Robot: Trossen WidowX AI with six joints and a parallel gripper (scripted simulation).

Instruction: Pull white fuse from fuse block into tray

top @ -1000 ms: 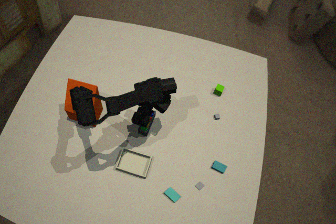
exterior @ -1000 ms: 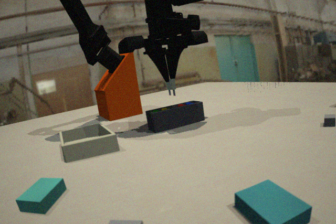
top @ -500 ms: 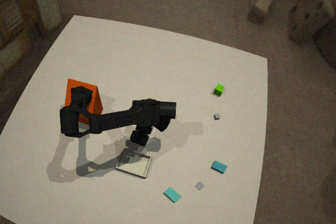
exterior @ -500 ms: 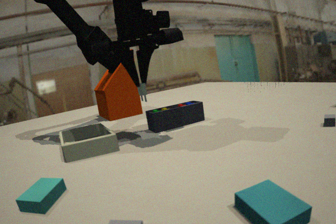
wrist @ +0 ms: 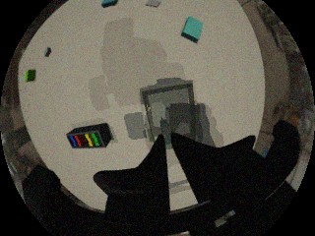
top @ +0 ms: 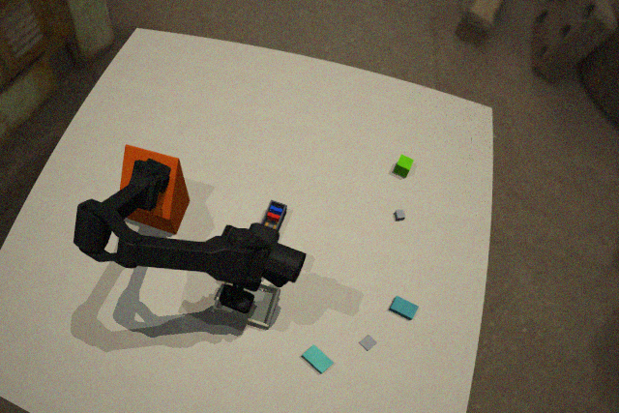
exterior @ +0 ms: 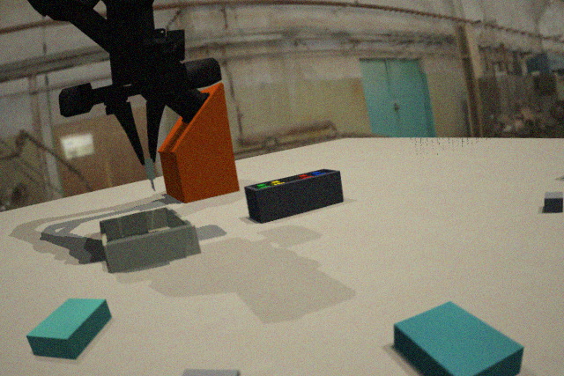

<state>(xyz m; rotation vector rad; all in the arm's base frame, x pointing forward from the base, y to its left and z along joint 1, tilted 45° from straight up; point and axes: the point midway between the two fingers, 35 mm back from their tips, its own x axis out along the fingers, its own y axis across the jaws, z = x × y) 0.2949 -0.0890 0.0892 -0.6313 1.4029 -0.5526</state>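
The white fuse lies 10 mm below my gripper tip. Round my gripper tip: yellow fuse: 160 mm to the left, 70 mm below, 20 mm behind; then green fuse: 140 mm to the left, 70 mm below, 20 mm behind; then pale tray: 90 mm below, 20 mm to the right, 10 mm behind.
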